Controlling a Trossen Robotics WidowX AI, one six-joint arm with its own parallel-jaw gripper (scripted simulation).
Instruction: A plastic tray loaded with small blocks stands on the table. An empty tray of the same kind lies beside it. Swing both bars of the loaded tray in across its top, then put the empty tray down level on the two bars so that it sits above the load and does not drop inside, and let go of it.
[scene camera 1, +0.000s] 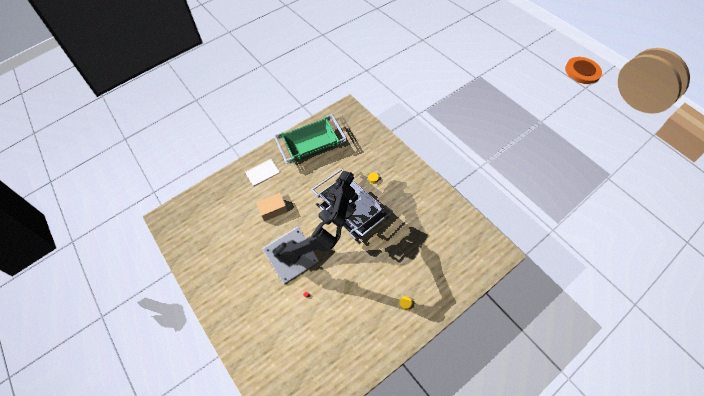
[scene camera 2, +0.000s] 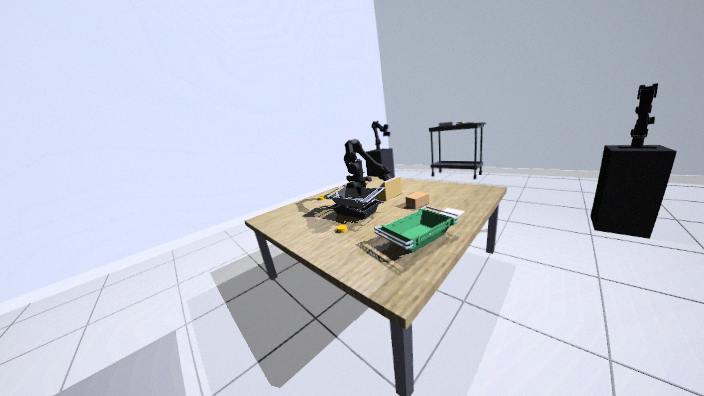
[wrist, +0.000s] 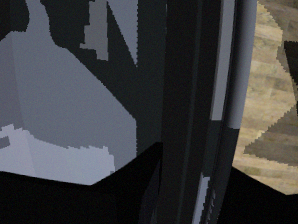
Labels:
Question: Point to my gripper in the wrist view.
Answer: At 175, 150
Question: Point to a grey tray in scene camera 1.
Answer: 367, 207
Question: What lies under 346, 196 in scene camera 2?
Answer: A grey tray.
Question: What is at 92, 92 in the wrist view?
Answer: A grey tray.

